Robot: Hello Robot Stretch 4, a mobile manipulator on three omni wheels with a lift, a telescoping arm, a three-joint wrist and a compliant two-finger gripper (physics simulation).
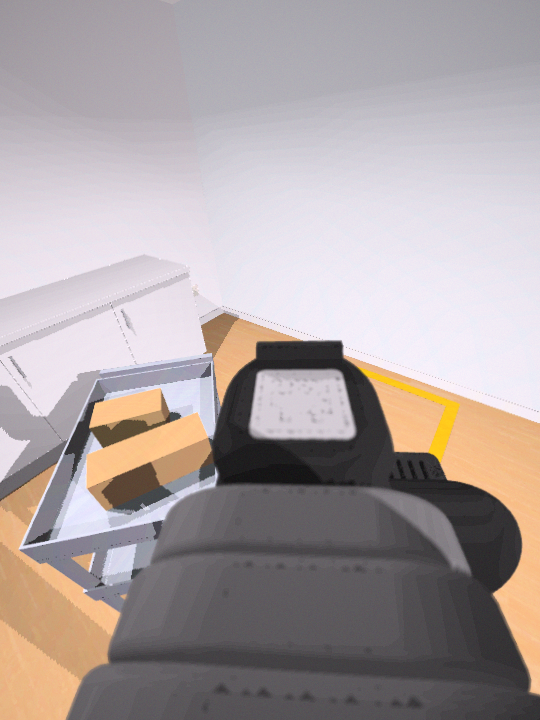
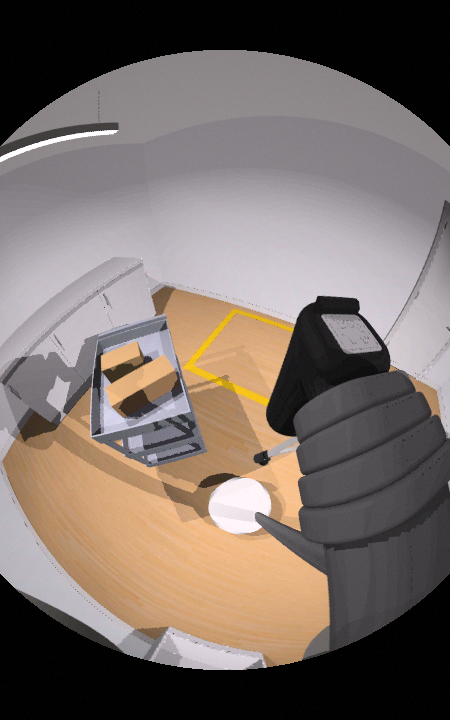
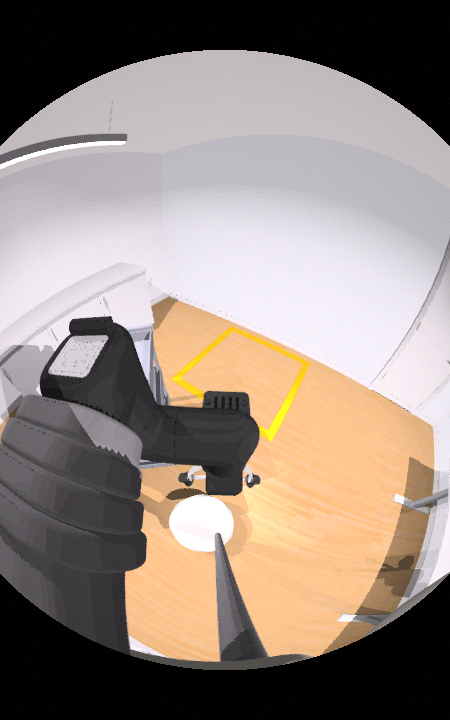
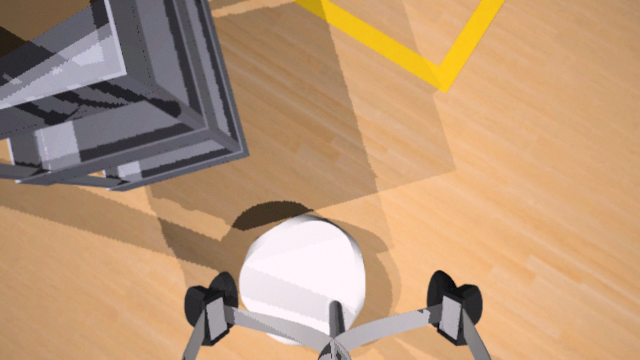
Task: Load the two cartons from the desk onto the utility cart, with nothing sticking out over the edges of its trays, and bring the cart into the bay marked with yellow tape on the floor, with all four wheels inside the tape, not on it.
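Pixels of known places: gripper, between the fingertips: (image 2: 288, 454) (image 4: 331, 293); robot's base, origin of its link: (image 2: 238, 504) (image 3: 202, 521) (image 4: 306, 271).
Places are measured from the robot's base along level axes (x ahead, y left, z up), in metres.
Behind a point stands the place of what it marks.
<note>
Two tan cartons lie apart in the upper tray of the grey utility cart (image 1: 87, 540) @[y 0.488, x 0.344, z 0.814 m] (image 2: 143, 426) @[y 0.380, x 0.371, z 0.815 m] (image 3: 156, 379) @[y 0.352, x 0.933, z 0.444 m] (image 4: 162, 55) @[y 0.325, x 0.634, z 0.444 m]: a smaller carton (image 1: 130, 410) @[y 0.517, x 0.693, z 0.884 m] (image 2: 122, 358) @[y 0.508, x 0.685, z 0.884 m] at the back and a longer carton (image 1: 148, 453) @[y 0.393, x 0.536, z 0.884 m] (image 2: 140, 387) @[y 0.383, x 0.515, z 0.884 m] set slantwise. Both look inside the rim. The cart stands outside the bay, on its left side; its wheels do not show clearly. The yellow tape (image 1: 445, 430) @[y -1.006, x 1.369, z -0.027 m] (image 2: 211, 339) @[y 0.071, x 1.681, z -0.028 m] (image 3: 289, 401) @[y -0.806, x 1.064, z -0.027 m] (image 4: 380, 41) @[y -0.314, x 0.882, z -0.027 m] marks a four-sided bay on the floor. My gripper (image 3: 219, 479) @[y -0.087, x 0.172, z 1.043 m] (image 4: 331, 293) @[y -0.087, x 0.172, z 1.043 m] is open and empty, pointing down, to the right of the cart.
A white round object (image 2: 239, 505) @[y 0.004, x 0.004, z 0.187 m] (image 3: 201, 523) @[y -0.003, x 0.000, z 0.187 m] (image 4: 302, 275) @[y 0.001, x 0.023, z 0.187 m] is below the gripper, beside the cart. A long white cabinet (image 1: 162, 314) @[y 0.922, x 1.860, z 0.619 m] (image 2: 124, 302) @[y 0.962, x 1.806, z 0.529 m] stands behind the cart. A wall runs behind the bay. Metal feet (image 3: 405, 500) show at the right.
</note>
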